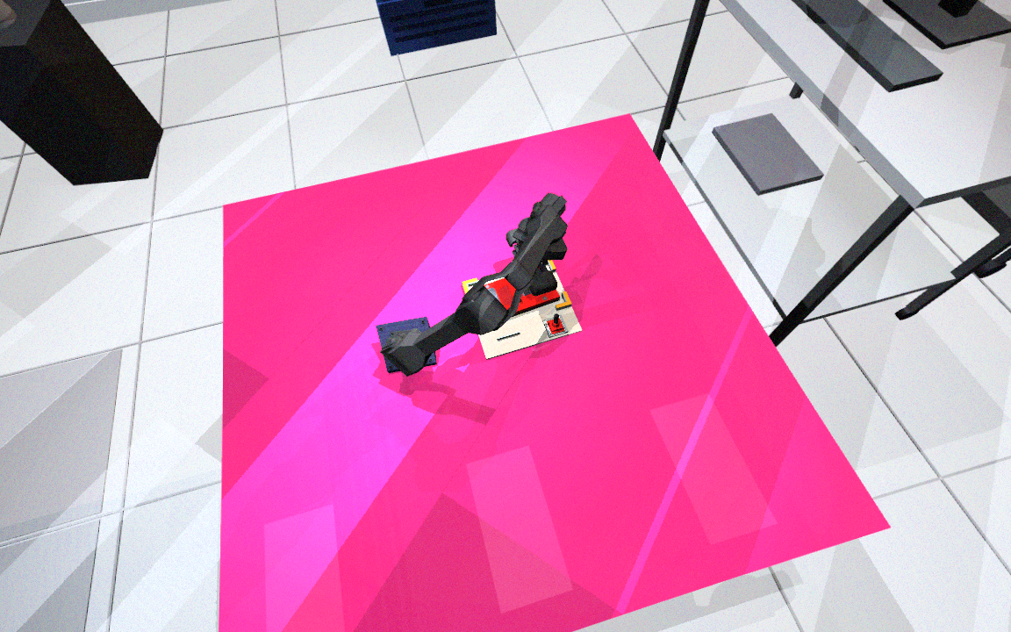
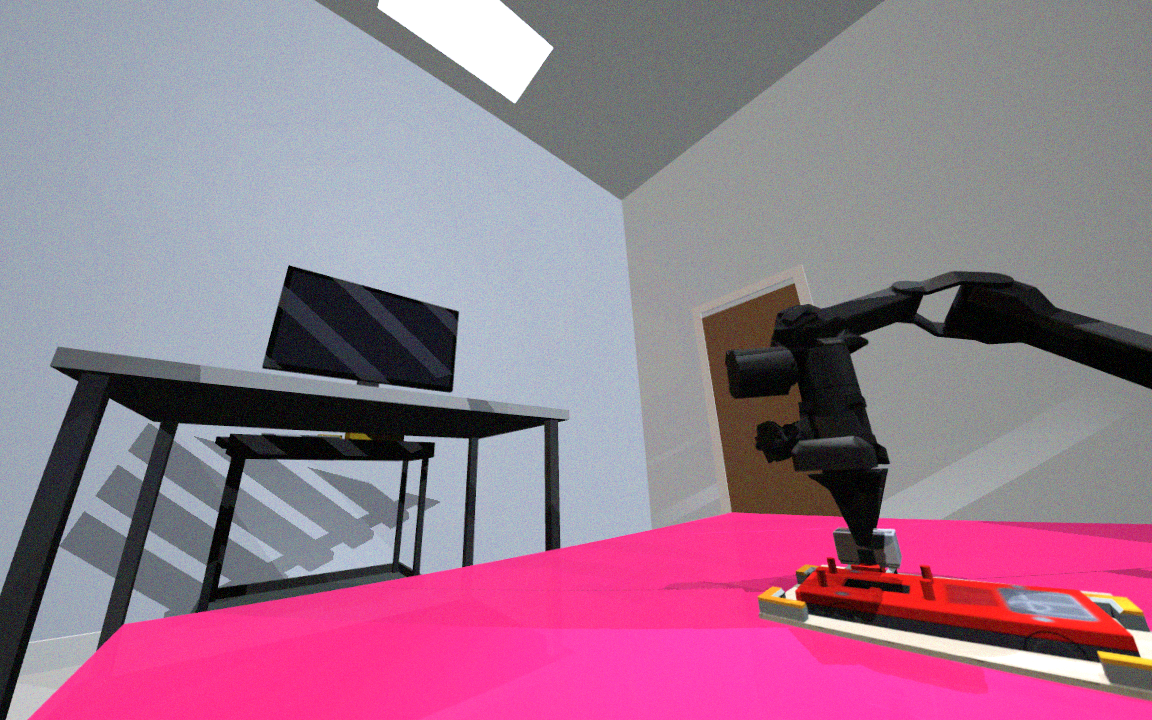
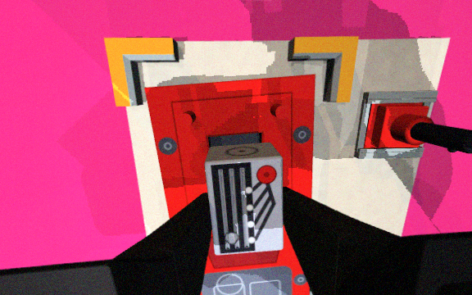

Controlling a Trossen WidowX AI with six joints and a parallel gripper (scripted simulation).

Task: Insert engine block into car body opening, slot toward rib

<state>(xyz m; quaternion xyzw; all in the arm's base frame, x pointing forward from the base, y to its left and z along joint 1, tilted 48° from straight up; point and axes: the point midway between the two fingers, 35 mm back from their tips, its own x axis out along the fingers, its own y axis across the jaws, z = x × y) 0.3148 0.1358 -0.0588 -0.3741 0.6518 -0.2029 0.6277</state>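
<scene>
My gripper tip is now 10 mm above the grey engine block.
</scene>
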